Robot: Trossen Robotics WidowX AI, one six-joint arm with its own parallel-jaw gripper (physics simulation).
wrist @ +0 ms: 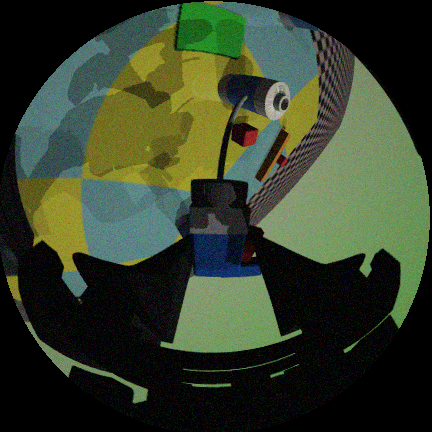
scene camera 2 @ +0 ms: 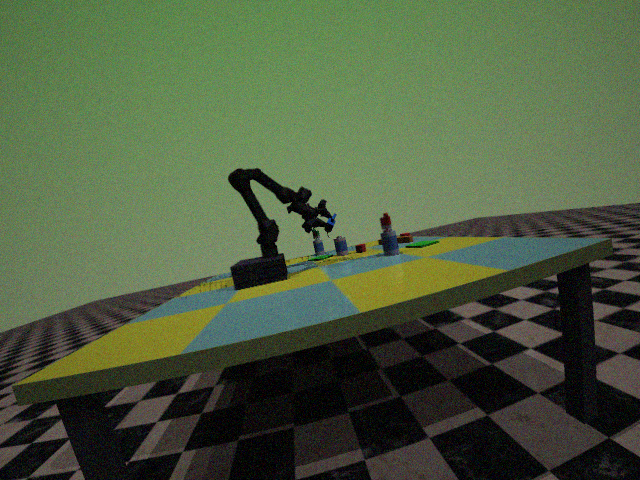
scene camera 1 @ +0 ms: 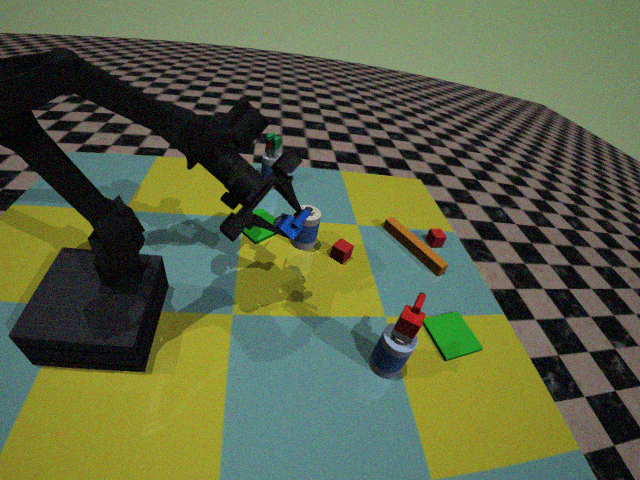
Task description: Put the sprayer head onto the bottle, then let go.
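Seen in the pictures: gripper, fingertip midpoint: (wrist: 225,240) (scene camera 2: 332,223) (scene camera 1: 294,225); arm's base, origin of the base link: (scene camera 2: 269,256) (scene camera 1: 121,279).
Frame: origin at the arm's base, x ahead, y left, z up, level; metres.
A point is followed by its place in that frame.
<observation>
The blue sprayer head (scene camera 1: 291,226) {x 0.307, y 0.031, z 0.097 m} (scene camera 2: 331,221) {x 0.309, y 0.031, z 0.097 m} (wrist: 217,255) {x 0.292, y 0.049, z 0.096 m} has a dark collar and a thin curved grey dip tube (wrist: 224,150) {x 0.296, y 0.097, z 0.054 m}. My gripper (scene camera 1: 290,221) {x 0.315, y 0.045, z 0.088 m} (scene camera 2: 330,222) {x 0.315, y 0.045, z 0.088 m} (wrist: 225,240) {x 0.315, y 0.045, z 0.088 m} is shut on its blue body and holds it in the air. The open bottle (scene camera 1: 305,235) {x 0.375, y 0.170, z -0.041 m} (scene camera 2: 340,246) {x 0.368, y 0.172, z -0.039 m} (wrist: 245,94), blue with a white top, stands upright on the table. In scene camera 2 the head is above and left of the bottle top, apart from it. In the wrist view the tube crosses in front of the bottle and the head is strongly tilted to the bottle's axis. The fingers partly hide the head.
A green tile (scene camera 1: 258,231) {x 0.266, y 0.233, z -0.080 m} (wrist: 210,30) lies beside the bottle, a red cube (scene camera 1: 342,251) {x 0.460, y 0.123, z -0.052 m} (wrist: 245,134) {x 0.446, y 0.140, z -0.051 m} on its other side. Farther off are an orange bar (scene camera 1: 415,246) {x 0.677, y 0.149, z -0.063 m}, another red cube (scene camera 1: 436,238) {x 0.754, y 0.173, z -0.055 m}, a red-topped bottle (scene camera 1: 390,357) {x 0.462, y -0.183, z -0.020 m} (scene camera 2: 389,242) {x 0.467, y -0.186, z -0.036 m}, another green tile (scene camera 1: 453,335) {x 0.659, y -0.122, z -0.080 m} and a green-topped bottle (scene camera 2: 318,245) {x 0.311, y 0.465, z -0.027 m}.
</observation>
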